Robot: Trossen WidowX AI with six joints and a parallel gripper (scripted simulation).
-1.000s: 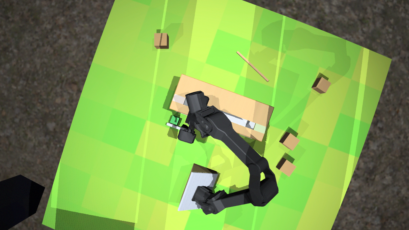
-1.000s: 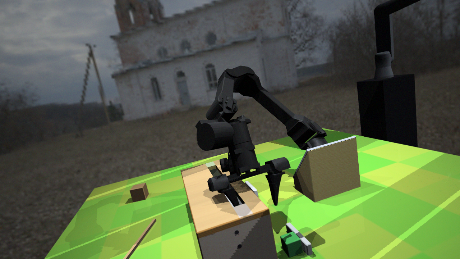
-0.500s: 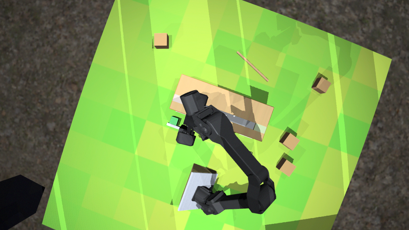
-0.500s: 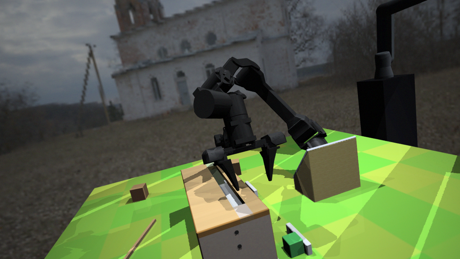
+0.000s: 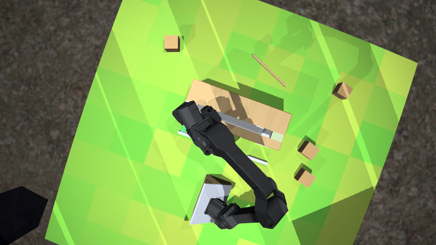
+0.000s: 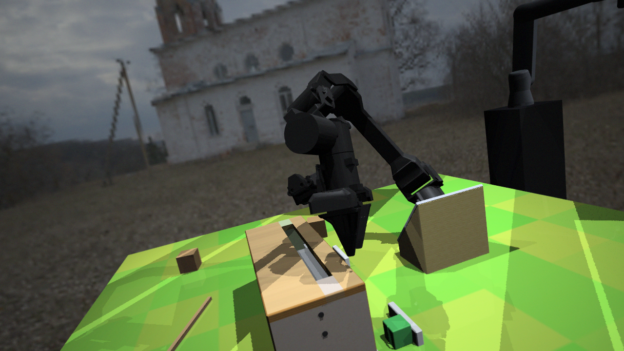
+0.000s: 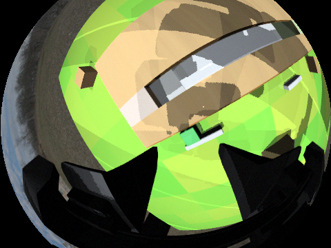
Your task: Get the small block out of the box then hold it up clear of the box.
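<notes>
Now: gripper tip 40 mm past the green block, 30 mm to the right of it and 130 mm above it. Round my gripper tip: wooden-topped box: 60 mm ahead, 130 mm to the right, 90 mm below; thin stick: 320 mm ahead, 180 mm to the right, 150 mm below.
</notes>
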